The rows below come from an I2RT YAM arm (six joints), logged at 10 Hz.
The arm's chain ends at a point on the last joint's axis. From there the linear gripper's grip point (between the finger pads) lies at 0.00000 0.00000 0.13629 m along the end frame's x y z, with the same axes.
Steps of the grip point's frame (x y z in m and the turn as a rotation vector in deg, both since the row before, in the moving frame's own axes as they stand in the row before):
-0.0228 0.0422 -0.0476 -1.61 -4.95 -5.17
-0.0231 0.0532 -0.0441 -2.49 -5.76 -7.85
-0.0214 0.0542 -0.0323 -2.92 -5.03 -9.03
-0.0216 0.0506 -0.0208 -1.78 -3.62 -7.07
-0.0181 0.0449 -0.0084 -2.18 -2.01 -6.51
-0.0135 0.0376 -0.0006 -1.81 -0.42 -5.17
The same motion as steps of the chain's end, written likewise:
-0.0112 0.0379 -0.0470 -1.61 -4.95 -5.17
-0.0099 0.0464 -0.0433 -2.49 -5.76 -7.85
-0.0101 0.0464 -0.0316 -2.92 -5.03 -9.03
-0.0133 0.0458 -0.0205 -1.78 -3.62 -7.07
-0.0136 0.0395 -0.0082 -2.18 -2.01 -6.51
-0.0127 0.0333 -0.0005 -1.81 -0.42 -5.17

